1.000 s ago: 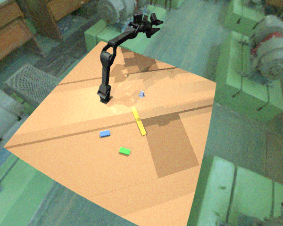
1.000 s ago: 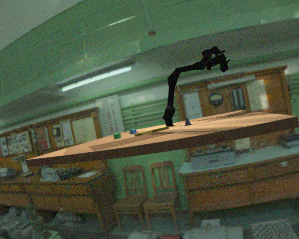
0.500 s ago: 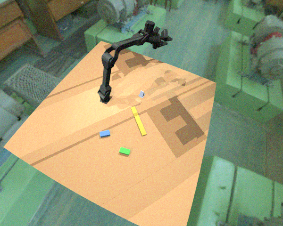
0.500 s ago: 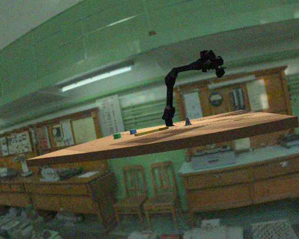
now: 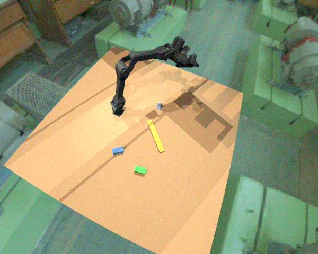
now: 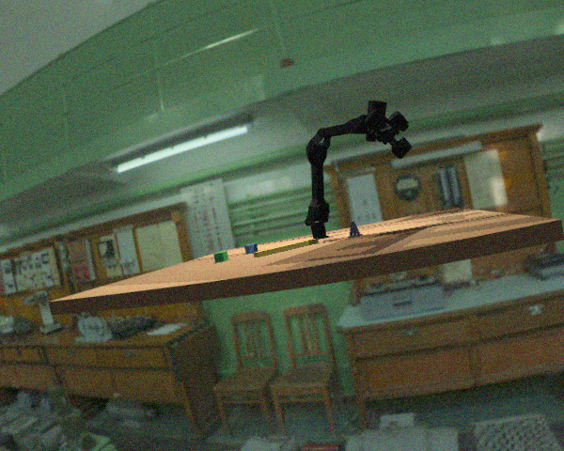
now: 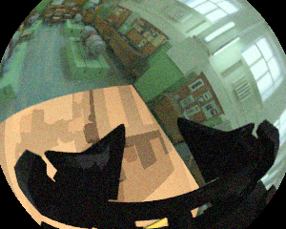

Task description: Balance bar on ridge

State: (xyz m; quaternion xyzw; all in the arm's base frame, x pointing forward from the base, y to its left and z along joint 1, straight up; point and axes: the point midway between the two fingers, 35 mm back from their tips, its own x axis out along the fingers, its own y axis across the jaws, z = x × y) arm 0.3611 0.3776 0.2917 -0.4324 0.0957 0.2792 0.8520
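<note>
Now: the yellow bar 45 cm to the right of my gripper tip, 27 cm below it and 7 cm behind it. From my gripper tip the other things lie so: blue block (64 cm to the right, 26 cm below, 24 cm behind); green block (69 cm to the right, 26 cm below, 6 cm behind).
</note>
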